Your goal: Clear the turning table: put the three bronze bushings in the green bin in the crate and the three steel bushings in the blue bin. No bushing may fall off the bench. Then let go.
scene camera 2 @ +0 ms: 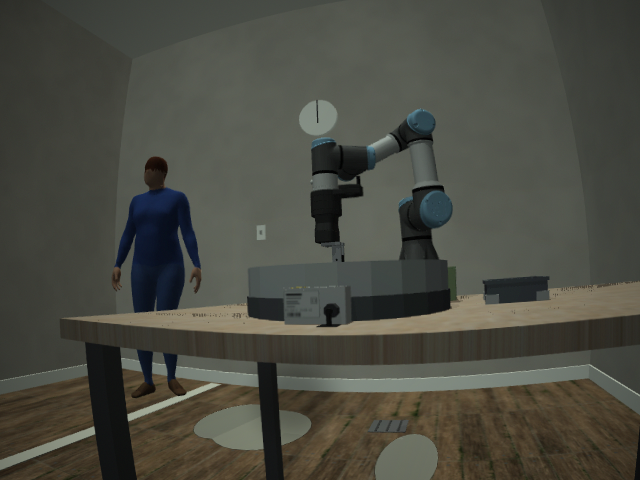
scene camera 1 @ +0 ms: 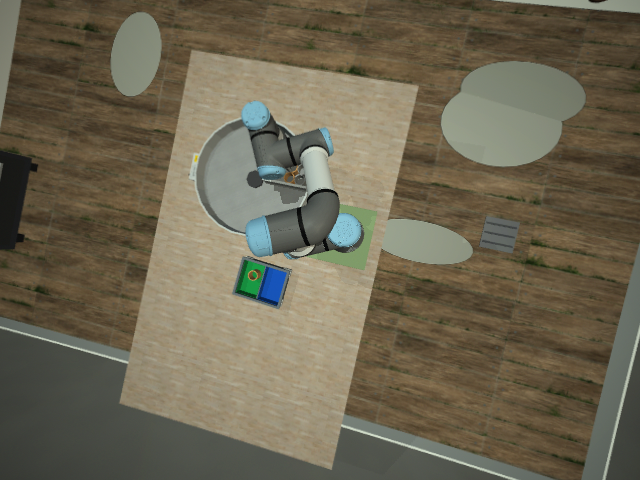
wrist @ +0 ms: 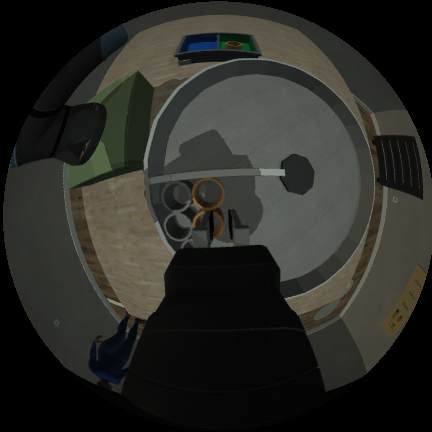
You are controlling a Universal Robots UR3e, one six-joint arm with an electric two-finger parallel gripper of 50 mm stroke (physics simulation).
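Frame: origin at the arm's base, x ahead, y left, z up, level; metres.
Seen in the pictures: gripper, fingertip midpoint: [scene camera 1: 287, 168] [wrist: 220, 218]; arm's base, origin of the base link: [wrist: 85, 133].
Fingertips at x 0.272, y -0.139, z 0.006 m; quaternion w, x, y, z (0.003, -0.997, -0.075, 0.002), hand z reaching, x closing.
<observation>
Pixels of each thing's top centre, then the offset from my fingertips to it. "pt": a spot on its surface instead.
- second steel bushing, middle of its top: [wrist: 177, 227] dz -0.003, dx -0.052, dy -0.018 m
- third steel bushing, middle of its top: [wrist: 194, 251] dz -0.003, dx -0.030, dy -0.049 m
- grey bar, surface spot: [wrist: 215, 173] pt dz +0.003, dx -0.010, dy +0.051 m
- dark hub, middle of its top: [wrist: 298, 173] [scene camera 1: 254, 178] dz -0.034, dx +0.111, dy +0.070 m
- crate, surface spot: [scene camera 2: 516, 290] pt dz -0.069, dx +0.044, dy +0.427 m
In the wrist view my gripper [wrist: 220, 218] is partly open and empty, low over the turning table [scene camera 1: 222, 196] [scene camera 2: 361, 279] [wrist: 310, 110]. Its left finger overlaps the rim of one bronze bushing [wrist: 196, 217]; the depth between them is unclear. Another bronze bushing [wrist: 223, 195] stands beyond it, by the bar. Left of them stand a steel bushing [wrist: 163, 196], a second steel bushing [wrist: 165, 226] and a third steel bushing [wrist: 184, 243], partly hidden by the gripper. One bronze bushing [scene camera 1: 248, 274] [wrist: 234, 47] is in the green bin [scene camera 1: 248, 286]. The blue bin [scene camera 1: 273, 284] [wrist: 201, 47] is empty.
A grey bar [wrist: 215, 173] crosses the table from its rim to the dark hub [wrist: 298, 174], beside the bushings. The raised rim surrounds them. The crate [scene camera 2: 516, 290] stands apart from the turning table. A green block [wrist: 137, 120] is by the arm's base. A person [scene camera 2: 157, 232] stands behind the bench.
</observation>
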